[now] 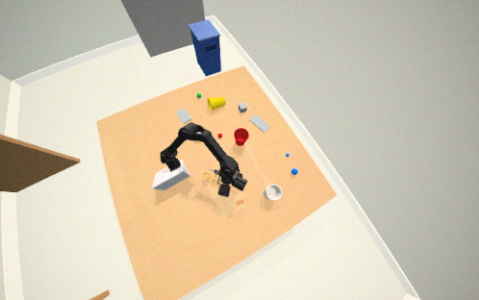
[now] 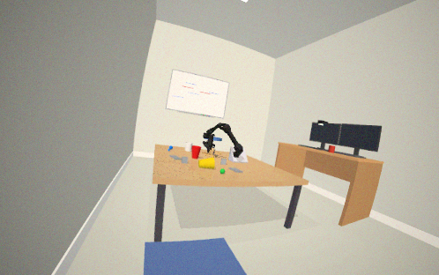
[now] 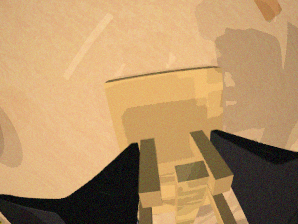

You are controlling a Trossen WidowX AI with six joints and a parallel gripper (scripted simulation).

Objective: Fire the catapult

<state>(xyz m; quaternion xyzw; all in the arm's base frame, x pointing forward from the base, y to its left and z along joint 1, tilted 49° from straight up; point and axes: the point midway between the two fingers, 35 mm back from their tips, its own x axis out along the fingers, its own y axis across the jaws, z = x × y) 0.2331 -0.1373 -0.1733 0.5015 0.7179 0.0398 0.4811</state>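
The red ball lies 11 cm ahead of my gripper tip, 30 cm to the left of it and 2 cm below it. From my gripper tip the other things lie so: white mug: 20 cm ahead, 20 cm to the right; tan wooden catapult: 4 cm behind, 6 cm to the left, 2 cm above; small wooden block: 1 cm ahead, 15 cm to the right, 3 cm below.
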